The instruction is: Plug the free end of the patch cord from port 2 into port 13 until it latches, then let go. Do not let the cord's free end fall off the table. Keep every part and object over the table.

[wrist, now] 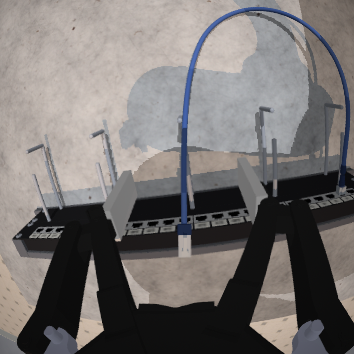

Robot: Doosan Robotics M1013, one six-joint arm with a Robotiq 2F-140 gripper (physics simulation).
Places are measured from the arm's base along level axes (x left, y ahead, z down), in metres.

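Pixels of known places: gripper, between the fingertips: [184, 177].
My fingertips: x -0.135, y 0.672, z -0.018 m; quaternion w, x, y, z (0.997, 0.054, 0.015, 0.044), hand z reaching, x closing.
Ahead of a thing's pixels: the offset from my fingertips to its top centre. "spot": to the spot under its first point. Level surfaces: height alone.
The blue patch cord @(spot: dx +0.136, dy -0.168, dz +0.084 m) [259, 9] arches over the black patch panel @(dx -0.002, dy +0.038, dz -0.005 m) [220, 198]. One end @(spot: dx +0.180, dy +0.054, dz +0.013 m) [342, 184] sits in a port near the panel's right end. The free end's plug @(dx -0.013, dy +0.060, dz -0.025 m) [184, 245], clear with a dark blue boot, lies across the panel's front edge near its middle, its clear tip pointing toward the bottom of the view. Whether it touches the panel or hangs above it, I cannot tell. My gripper [184, 177] is open, with grey pads wide apart on either side of the cord, touching neither side. Port numbers are too small to read, so port 13 cannot be picked out.
Several thin grey posts, some with bent tops, such as one @(spot: dx +0.100, dy +0.008, dz +0.079 m) [263, 145] right of the middle and one @(spot: dx -0.096, dy -0.021, dz +0.079 m) [108, 155] left of it, stand along the panel. The stone-patterned table top @(dz +0.096 m) [75, 80] extends behind the panel. A dotted tan surface shows at the lower corners.
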